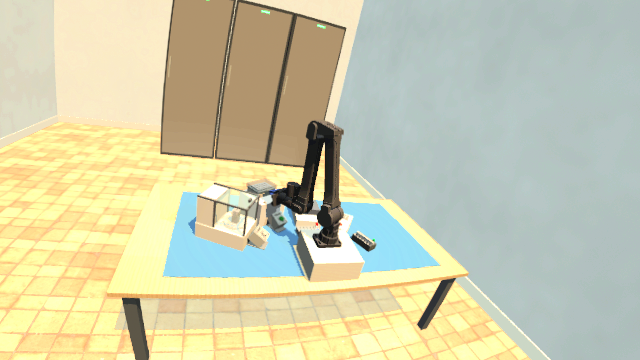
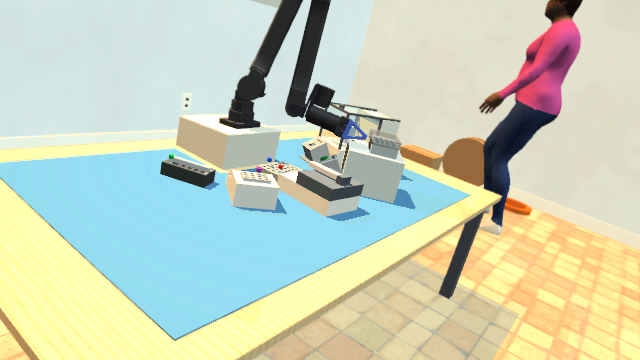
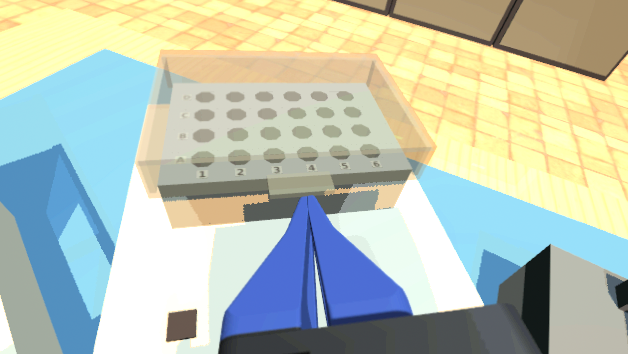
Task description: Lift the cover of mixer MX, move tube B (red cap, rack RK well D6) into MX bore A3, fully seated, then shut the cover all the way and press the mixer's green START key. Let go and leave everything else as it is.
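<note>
Mixer MX is a tall white body carrying a grey block with lettered bores. Its clear cover sits over the block; no tube shows in the bores. Whether the cover is slightly raised I cannot tell. My gripper is shut and empty, its blue tips at the lower edge of the cover's front tab, contact unclear. The red cap of tube B shows in rack RK; its well label is unreadable. A green key is on a sloped grey panel near the mixer.
A glass-walled instrument stands beyond the mixer. A dark-topped device and a white box stand near the rack. A black rack holds a green-capped tube. A person stands beyond the table.
</note>
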